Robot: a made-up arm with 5 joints. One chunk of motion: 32 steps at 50 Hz.
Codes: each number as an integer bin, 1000 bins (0 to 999) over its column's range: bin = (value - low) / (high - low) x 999, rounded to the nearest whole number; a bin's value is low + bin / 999 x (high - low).
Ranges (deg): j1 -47..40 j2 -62..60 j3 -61..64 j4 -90..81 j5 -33..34
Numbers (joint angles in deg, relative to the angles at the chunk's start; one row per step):
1: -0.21 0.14 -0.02 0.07 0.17
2: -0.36 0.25 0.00 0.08 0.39
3: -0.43 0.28 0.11 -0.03 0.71
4: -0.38 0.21 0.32 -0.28 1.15
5: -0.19 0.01 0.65 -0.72 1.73
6: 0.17 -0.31 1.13 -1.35 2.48
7: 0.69 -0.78 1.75 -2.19 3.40
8: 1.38 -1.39 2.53 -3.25 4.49
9: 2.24 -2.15 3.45 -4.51 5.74
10: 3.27 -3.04 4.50 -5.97 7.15
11: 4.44 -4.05 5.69 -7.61 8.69
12: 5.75 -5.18 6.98 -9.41 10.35
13: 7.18 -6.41 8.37 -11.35 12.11
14: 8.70 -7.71 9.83 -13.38 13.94
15: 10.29 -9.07 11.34 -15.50 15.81
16: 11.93 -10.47 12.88 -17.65 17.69
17: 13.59 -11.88 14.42 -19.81 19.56
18: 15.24 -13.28 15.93 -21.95 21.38
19: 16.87 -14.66 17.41 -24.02 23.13
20: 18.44 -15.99 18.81 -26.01 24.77
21: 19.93 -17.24 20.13 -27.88 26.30
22: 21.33 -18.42 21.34 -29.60 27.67
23: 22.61 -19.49 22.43 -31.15 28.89
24: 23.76 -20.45 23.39 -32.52 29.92
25: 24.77 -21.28 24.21 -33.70 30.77
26: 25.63 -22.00 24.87 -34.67 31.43
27: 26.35 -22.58 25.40 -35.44 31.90
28: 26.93 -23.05 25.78 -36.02 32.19
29: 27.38 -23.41 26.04 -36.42 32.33
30: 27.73 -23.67 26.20 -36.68 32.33
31: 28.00 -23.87 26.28 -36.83 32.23
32: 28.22 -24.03 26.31 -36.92 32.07
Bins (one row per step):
1: 537 509 487 526 495
2: 536 510 488 526 498
3: 535 510 488 526 503
4: 535 509 490 524 509
5: 538 508 493 522 518
6: 542 505 497 518 529
7: 548 501 501 513 543
8: 556 496 508 507 559
9: 565 490 515 499 578
10: 577 483 523 491 599
11: 591 475 533 481 622
12: 606 465 543 471 646
13: 622 455 554 459 673
14: 640 445 566 448 700
15: 658 433 578 435 728
16: 677 422 590 423 756
17: 696 410 603 410 784
18: 715 399 615 398 811
19: 733 388 627 385 837
20: 751 377 638 374 861
21: 769 367 648 363 884
22: 785 357 658 353 905
23: 799 348 667 344 923
24: 813 340 674 336 938
25: 824 333 681 329 951
26: 834 328 686 323 961
27: 842 323 691 319 968
28: 849 319 694 315 972
29: 854 316 696 313 974
30: 858 314 697 312 974
31: 861 312 698 311 973
32: 864 311 698 310 970

